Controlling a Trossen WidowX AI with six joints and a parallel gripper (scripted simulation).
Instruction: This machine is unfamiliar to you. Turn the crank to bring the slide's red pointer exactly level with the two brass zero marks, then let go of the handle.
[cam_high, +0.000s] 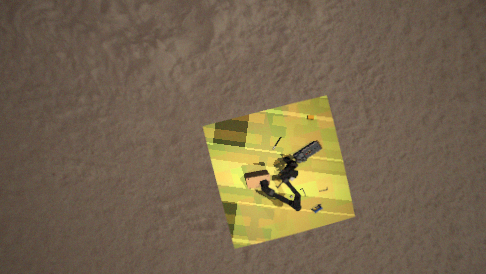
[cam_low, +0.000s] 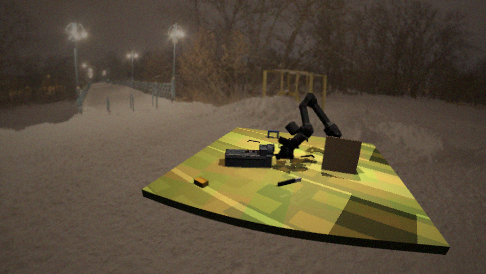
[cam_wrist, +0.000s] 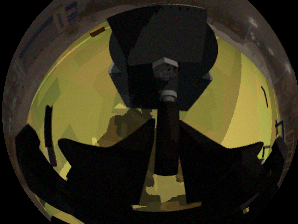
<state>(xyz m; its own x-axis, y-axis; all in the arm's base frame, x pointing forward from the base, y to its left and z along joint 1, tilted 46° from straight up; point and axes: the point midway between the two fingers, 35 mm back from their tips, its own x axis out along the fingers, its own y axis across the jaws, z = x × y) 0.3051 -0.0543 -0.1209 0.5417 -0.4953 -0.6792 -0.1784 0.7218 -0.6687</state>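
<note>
Now: the red pointer 13 cm ahead of my gripper tip, 3 cm to the left of it and 5 cm above it. The rest, counted from my gripper tip: black stick (10 cm behind, 21 cm to the left, 3 cm below); crank handle (2 cm behind, 2 cm above); grey block (7 cm behind, 14 cm to the right).
</note>
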